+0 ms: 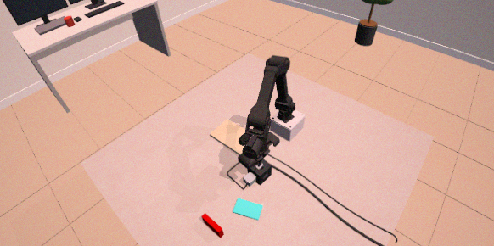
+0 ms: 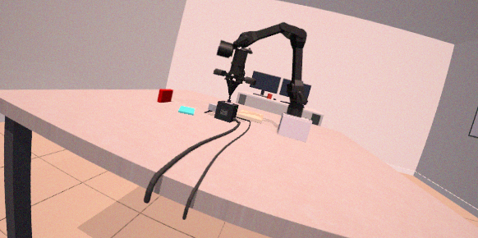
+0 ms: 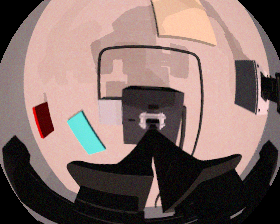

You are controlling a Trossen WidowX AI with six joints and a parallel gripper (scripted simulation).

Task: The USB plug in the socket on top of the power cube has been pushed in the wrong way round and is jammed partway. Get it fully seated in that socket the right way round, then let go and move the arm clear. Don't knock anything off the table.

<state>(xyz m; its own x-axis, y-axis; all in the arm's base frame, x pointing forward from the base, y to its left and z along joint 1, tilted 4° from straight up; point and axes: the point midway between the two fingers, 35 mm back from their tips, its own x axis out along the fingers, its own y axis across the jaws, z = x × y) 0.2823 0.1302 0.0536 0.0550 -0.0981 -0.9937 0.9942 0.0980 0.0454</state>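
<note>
The USB plug is 2 cm below my gripper tip. Round my gripper tip: cyan card: 14 cm ahead, 9 cm to the left, 11 cm below; tan sheet: 5 cm behind, 26 cm to the right, 10 cm below; red block: 30 cm ahead, 7 cm to the left, 8 cm below.
</note>
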